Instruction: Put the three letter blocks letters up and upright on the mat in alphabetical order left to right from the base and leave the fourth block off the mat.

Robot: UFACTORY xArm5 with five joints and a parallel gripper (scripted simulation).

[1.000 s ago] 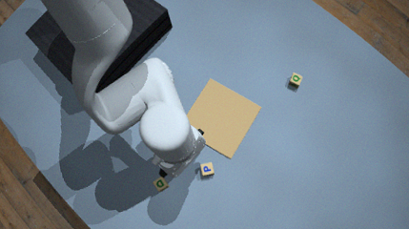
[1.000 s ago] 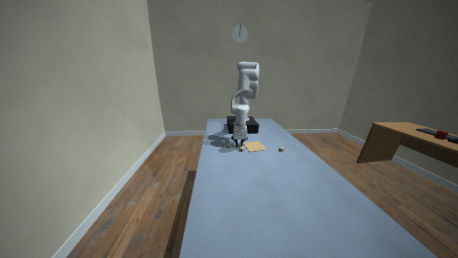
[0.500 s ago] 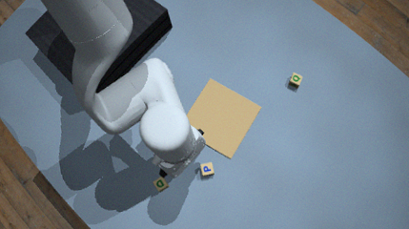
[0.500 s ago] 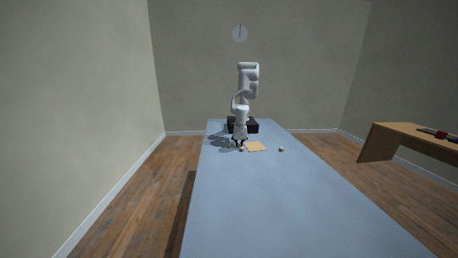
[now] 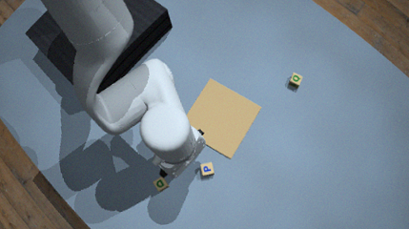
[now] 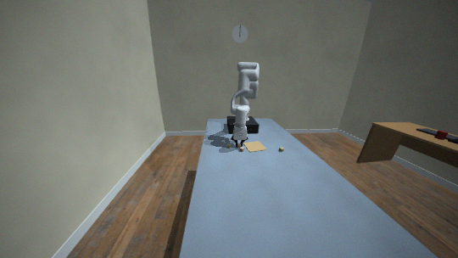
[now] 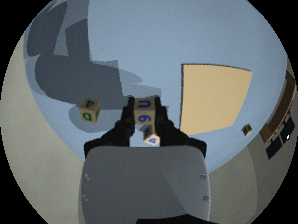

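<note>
The block lies 80 mm to the right of my hand, 10 mm below it and 10 mm behind it. From my hand the other things lie so: tan mat 120 mm to the left, 20 mm below, 10 mm ahead.
</note>
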